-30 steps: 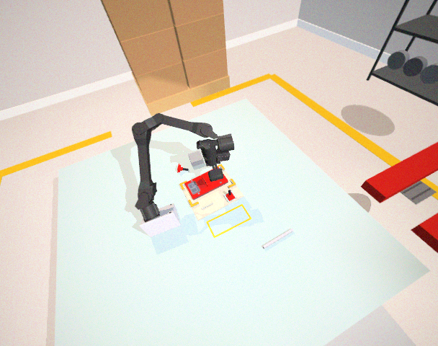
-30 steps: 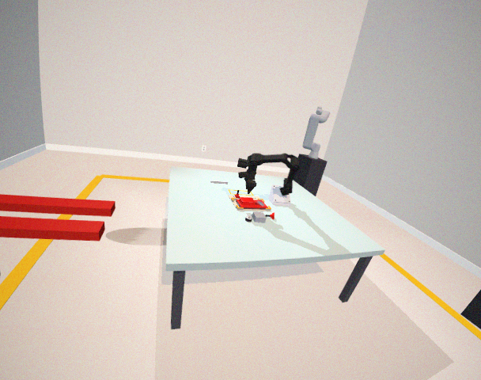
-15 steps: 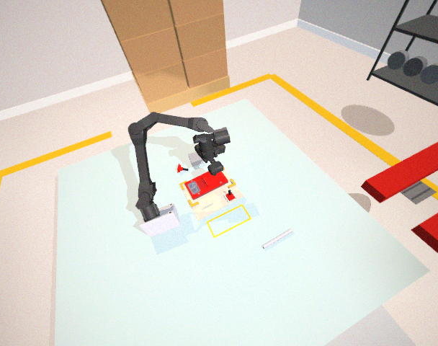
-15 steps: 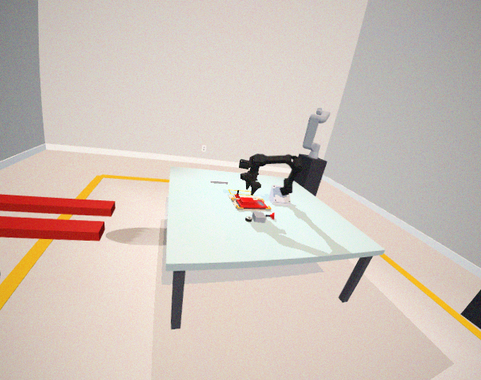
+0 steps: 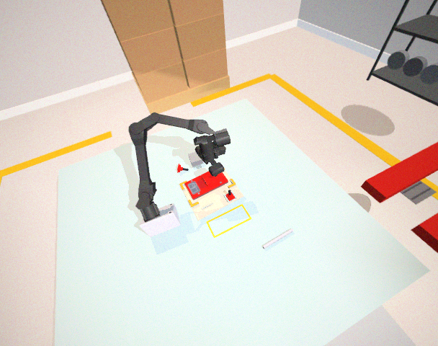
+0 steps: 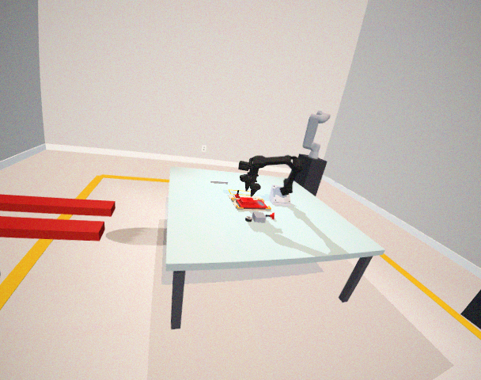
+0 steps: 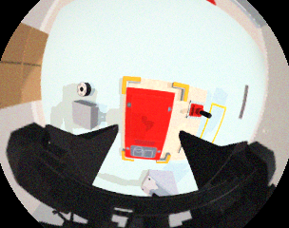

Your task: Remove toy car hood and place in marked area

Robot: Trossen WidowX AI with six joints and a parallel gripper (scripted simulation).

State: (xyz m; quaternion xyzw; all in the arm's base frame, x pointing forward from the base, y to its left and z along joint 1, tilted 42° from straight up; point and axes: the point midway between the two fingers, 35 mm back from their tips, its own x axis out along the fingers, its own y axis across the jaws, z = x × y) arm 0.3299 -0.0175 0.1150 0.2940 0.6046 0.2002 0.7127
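Now: gripper tip 5 cm above the red hood. From my gripper tip the other things lie so: thin grey bar: 42 cm to the right, 9 cm below, 6 cm ahead.
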